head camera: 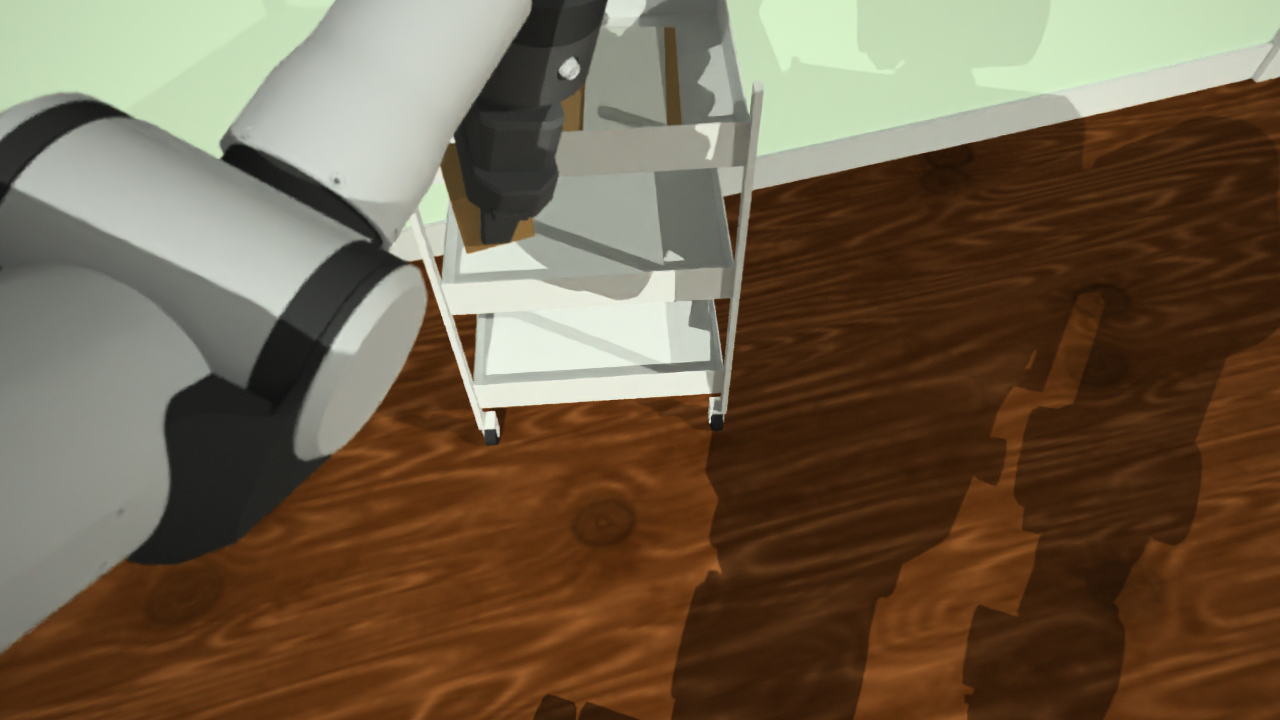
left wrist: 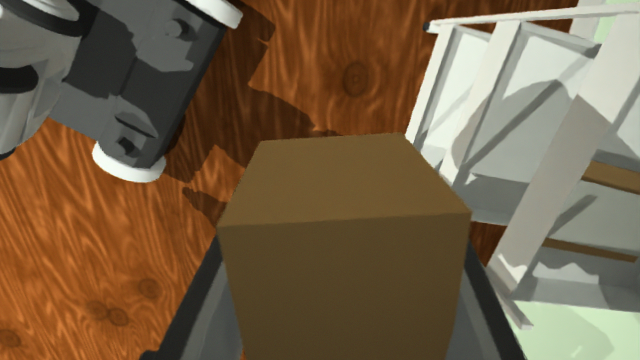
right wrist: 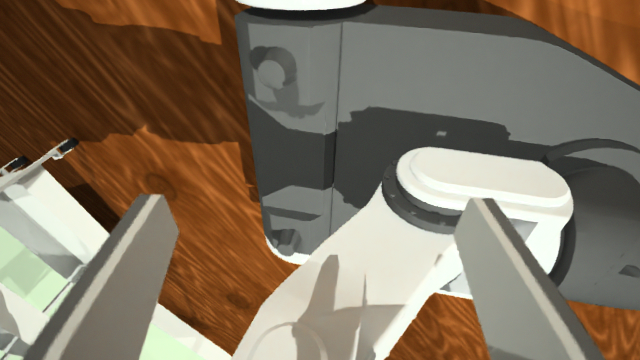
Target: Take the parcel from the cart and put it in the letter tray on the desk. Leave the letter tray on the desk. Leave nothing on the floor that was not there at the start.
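Frame: origin at the robot's base, x right, y ahead, z up, level; millimetres.
Where they show: left gripper, fingertip midpoint: (head camera: 487,204) (left wrist: 341,214); right gripper, fingertip midpoint: (right wrist: 317,215).
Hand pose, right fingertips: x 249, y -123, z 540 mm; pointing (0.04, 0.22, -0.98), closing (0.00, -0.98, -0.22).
Each offset is from my right fingertips to the centre of the thing. "*": to the spot under its first point. Level surfaces: height alone.
The parcel, a plain brown box @[dz +469, dx -522, dy +393 mm] (head camera: 460,210) (left wrist: 345,295), is held between the fingers of my left gripper (head camera: 498,228) (left wrist: 344,240). In the head view it overlaps the left part of the white three-shelf cart (head camera: 595,390) (left wrist: 557,175) (right wrist: 70,210); in the left wrist view the cart stands to its right, with a gap showing between them. The gripper hides part of the parcel in the head view. My right gripper (right wrist: 317,215) is wide open, with nothing between its fingers. The letter tray cannot be made out for certain, and the desk does not show.
A flat pale thing with brown edges @[* dz +133, dx -561, dy +984 mm] (head camera: 672,76) (left wrist: 590,249) lies on the cart's top shelf, partly hidden. The green wall (head camera: 1163,31) (left wrist: 575,330) stands behind the cart. My dark wheeled base (left wrist: 155,75) (right wrist: 425,75) is on the wooden floor @[dz -539 mm] (head camera: 599,608) (left wrist: 310,45).
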